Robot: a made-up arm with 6 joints. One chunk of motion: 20 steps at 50 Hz.
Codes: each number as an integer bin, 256 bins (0 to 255) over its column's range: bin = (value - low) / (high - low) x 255, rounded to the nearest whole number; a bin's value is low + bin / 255 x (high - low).
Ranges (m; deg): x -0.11..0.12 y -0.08..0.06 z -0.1..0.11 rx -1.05..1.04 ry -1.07..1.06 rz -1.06..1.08
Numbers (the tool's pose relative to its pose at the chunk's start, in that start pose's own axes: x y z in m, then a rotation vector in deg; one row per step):
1: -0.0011 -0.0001 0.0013 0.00 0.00 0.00
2: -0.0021 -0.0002 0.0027 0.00 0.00 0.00
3: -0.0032 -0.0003 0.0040 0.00 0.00 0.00
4: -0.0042 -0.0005 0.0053 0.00 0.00 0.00
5: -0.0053 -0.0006 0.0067 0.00 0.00 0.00
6: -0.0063 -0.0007 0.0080 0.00 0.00 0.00
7: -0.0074 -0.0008 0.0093 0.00 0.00 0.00
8: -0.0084 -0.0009 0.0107 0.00 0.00 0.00
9: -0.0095 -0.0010 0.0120 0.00 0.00 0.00
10: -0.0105 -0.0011 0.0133 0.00 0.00 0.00
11: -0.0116 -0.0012 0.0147 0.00 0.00 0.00
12: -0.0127 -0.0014 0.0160 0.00 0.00 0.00
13: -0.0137 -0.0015 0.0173 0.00 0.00 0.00
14: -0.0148 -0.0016 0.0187 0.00 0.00 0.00
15: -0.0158 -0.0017 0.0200 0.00 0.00 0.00
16: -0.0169 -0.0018 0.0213 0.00 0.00 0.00
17: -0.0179 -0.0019 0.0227 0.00 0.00 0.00
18: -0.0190 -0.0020 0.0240 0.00 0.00 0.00
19: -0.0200 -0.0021 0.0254 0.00 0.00 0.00
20: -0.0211 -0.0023 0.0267 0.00 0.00 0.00
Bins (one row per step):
1: 121 146 123 128 128 126
2: 120 145 125 128 128 126
3: 118 145 126 128 128 126
4: 117 145 128 128 128 126
5: 116 145 130 128 128 126
6: 115 144 131 128 128 126
7: 114 144 133 128 128 126
8: 113 144 134 128 128 126
9: 111 144 136 128 128 126
10: 110 144 138 128 128 126
11: 109 144 139 128 128 126
12: 108 143 141 128 128 126
13: 107 143 142 128 128 126
14: 106 143 144 128 128 126
15: 104 143 146 128 128 126
16: 103 142 147 128 128 126
17: 102 142 149 128 128 126
18: 101 142 151 128 128 126
19: 100 142 152 128 128 126
20: 99 142 154 128 128 126

